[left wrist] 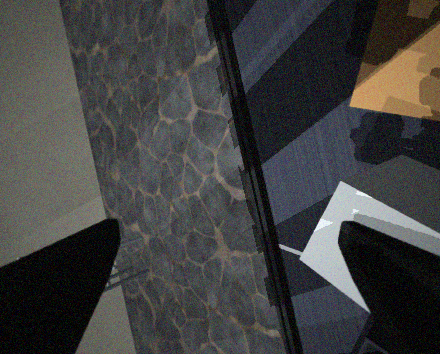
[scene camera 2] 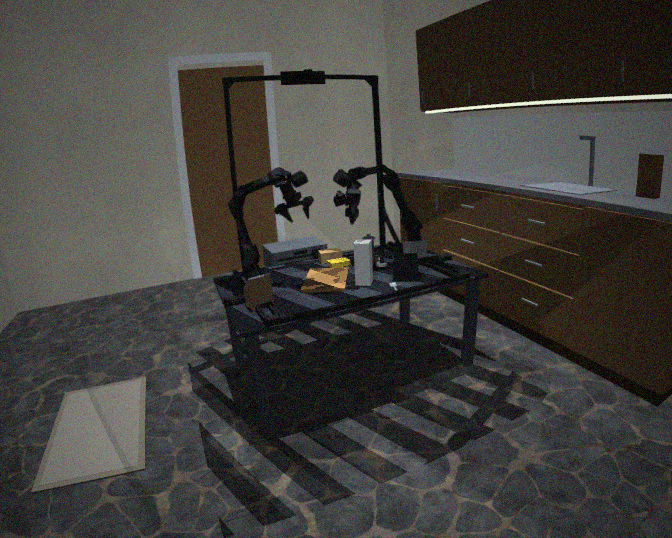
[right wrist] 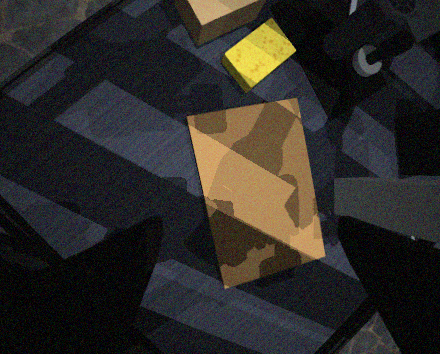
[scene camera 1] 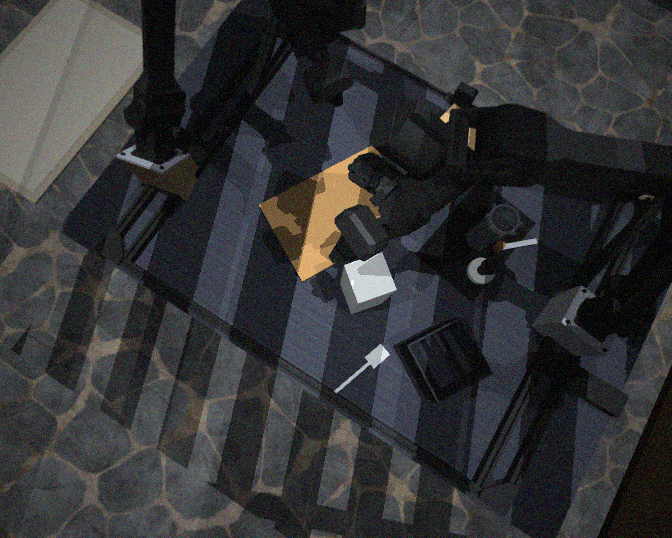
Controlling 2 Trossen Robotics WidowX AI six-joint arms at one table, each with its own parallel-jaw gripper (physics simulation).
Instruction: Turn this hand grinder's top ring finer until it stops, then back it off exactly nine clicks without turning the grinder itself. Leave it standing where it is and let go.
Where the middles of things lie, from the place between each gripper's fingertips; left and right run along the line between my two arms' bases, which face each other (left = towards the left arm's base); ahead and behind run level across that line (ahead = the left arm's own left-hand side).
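Distances from my right hand: orange board [scene camera 1: 302, 217] 60 mm to the left, 100 mm ahead, 290 mm below; white block [scene camera 1: 366, 284] 170 mm to the left, 250 mm ahead, 190 mm below; tan box [right wrist: 203, 28] 160 mm behind, 260 mm to the left, 260 mm below; hand grinder [scene camera 1: 503, 219] 40 mm ahead, 370 mm to the left, 210 mm below.
My left hand is 50 mm to the right of the white block and 210 mm above it. Distances from my left hand: orange board 60 mm to the right, 160 mm behind, 300 mm below; hand grinder 210 mm behind, 250 mm to the left, 230 mm below; black tray [scene camera 1: 445, 360] 70 mm ahead, 250 mm to the left, 260 mm below.
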